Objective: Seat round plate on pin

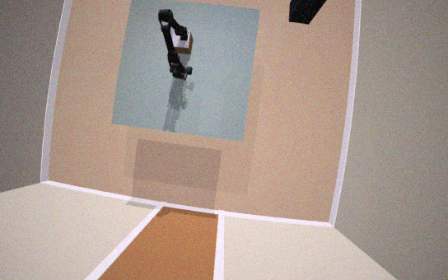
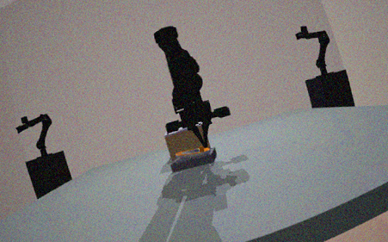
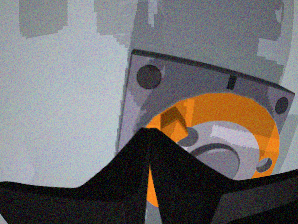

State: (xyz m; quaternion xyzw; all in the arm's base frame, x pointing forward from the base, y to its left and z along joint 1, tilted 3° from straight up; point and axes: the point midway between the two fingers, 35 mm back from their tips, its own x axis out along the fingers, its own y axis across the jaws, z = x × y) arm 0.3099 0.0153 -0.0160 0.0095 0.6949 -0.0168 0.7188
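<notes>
My gripper tip is now 40 mm to the left of the grey square base, 30 mm past it and 20 mm above it.
</notes>
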